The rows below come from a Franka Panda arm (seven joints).
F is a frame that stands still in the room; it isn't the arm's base.
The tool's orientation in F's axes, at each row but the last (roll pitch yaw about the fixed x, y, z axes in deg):
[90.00 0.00 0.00]
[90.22 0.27 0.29]
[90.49 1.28 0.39]
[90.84 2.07 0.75]
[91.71 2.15 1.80]
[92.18 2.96 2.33]
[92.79 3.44 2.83]
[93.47 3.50 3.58]
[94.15 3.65 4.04]
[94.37 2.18 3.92]
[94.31 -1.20 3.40]
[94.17 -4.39 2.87]
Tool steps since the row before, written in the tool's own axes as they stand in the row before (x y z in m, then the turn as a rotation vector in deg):
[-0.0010 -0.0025 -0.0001 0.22 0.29 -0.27]
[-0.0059 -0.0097 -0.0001 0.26 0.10 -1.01]
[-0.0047 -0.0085 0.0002 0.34 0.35 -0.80]
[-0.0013 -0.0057 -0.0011 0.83 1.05 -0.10]
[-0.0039 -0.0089 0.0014 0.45 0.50 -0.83]
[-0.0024 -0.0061 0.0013 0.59 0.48 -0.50]
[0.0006 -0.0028 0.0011 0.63 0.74 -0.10]
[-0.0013 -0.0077 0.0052 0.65 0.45 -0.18]
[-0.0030 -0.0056 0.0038 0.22 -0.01 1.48]
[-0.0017 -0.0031 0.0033 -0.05 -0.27 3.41]
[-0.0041 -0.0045 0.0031 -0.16 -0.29 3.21]
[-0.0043 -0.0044 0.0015 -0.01 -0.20 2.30]
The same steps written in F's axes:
[-0.0010 0.0001 -0.0025 0.22 0.27 0.29]
[-0.0059 0.0001 -0.0097 0.26 1.01 0.10]
[-0.0049 -0.0002 -0.0084 0.34 0.80 0.35]
[-0.0015 0.0012 -0.0056 0.87 0.10 1.02]
[-0.0042 -0.0013 -0.0088 0.44 0.83 0.51]
[-0.0027 -0.0012 -0.0060 0.59 0.51 0.47]
[0.0005 -0.0009 -0.0029 0.67 0.10 0.70]
[-0.0015 -0.0048 -0.0079 0.67 0.19 0.42]
[-0.0031 -0.0036 -0.0057 0.32 -1.46 -0.13]
[-0.0016 -0.0032 -0.0033 0.16 -3.38 -0.53]
[-0.0038 -0.0030 -0.0048 0.04 -3.18 -0.53]
[-0.0039 -0.0014 -0.0048 0.13 -2.28 -0.37]

